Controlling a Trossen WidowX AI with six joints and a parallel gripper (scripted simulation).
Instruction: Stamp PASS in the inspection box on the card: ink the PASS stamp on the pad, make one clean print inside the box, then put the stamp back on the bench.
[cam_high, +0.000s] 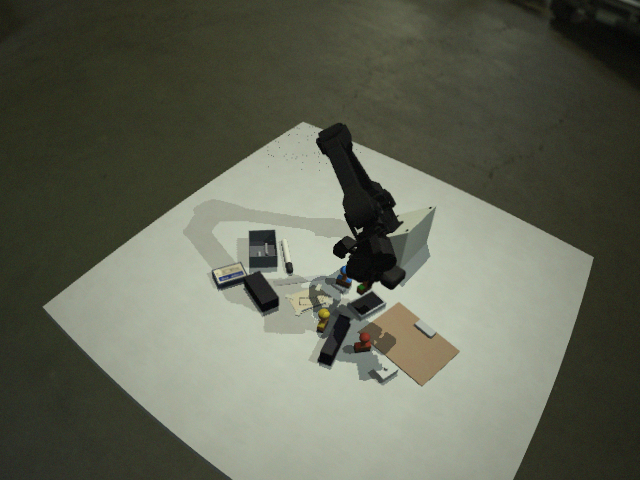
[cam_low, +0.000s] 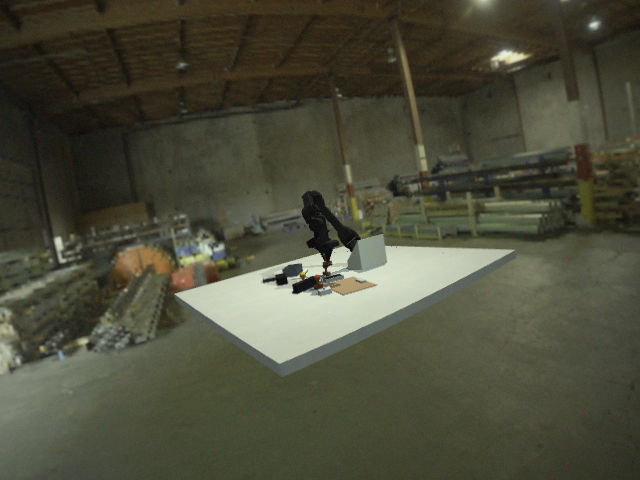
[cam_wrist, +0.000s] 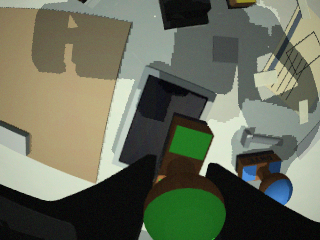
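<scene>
The pale card is 70 mm ahead of my gripper tip, 120 mm to the right of it and 90 mm below it. Round my gripper tip: green-knobbed stamp: right at my gripper tip; blue stamp: 40 mm behind, 80 mm to the right, 70 mm below; dark ink pad: 10 mm behind, 10 mm to the left, 90 mm below.
</scene>
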